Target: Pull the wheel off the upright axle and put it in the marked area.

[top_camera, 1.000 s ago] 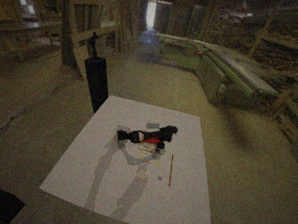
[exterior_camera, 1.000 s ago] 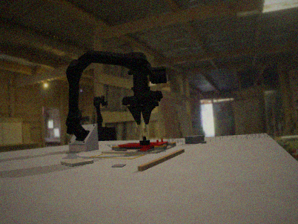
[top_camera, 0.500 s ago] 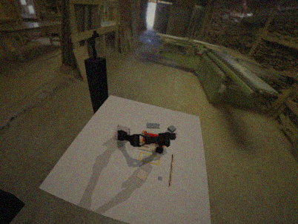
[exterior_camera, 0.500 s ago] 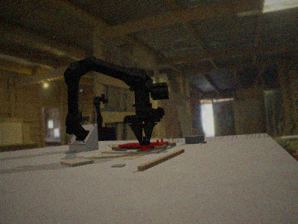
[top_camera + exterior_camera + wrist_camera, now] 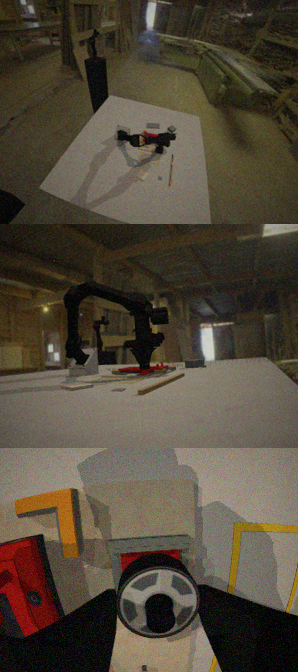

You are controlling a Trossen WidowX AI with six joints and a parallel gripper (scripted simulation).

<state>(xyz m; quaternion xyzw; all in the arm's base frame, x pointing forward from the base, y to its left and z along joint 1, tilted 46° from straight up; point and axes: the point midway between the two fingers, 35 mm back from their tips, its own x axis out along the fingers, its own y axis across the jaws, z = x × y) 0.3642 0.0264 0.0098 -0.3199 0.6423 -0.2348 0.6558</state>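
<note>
My gripper tip is now right at the wheel. Also, from my gripper tip: flat tan tile: 60 mm behind, 280 mm to the right, 30 mm below; axle: right at my gripper tip; wooden stick: 170 mm ahead, 130 mm to the right, 30 mm below.
</note>
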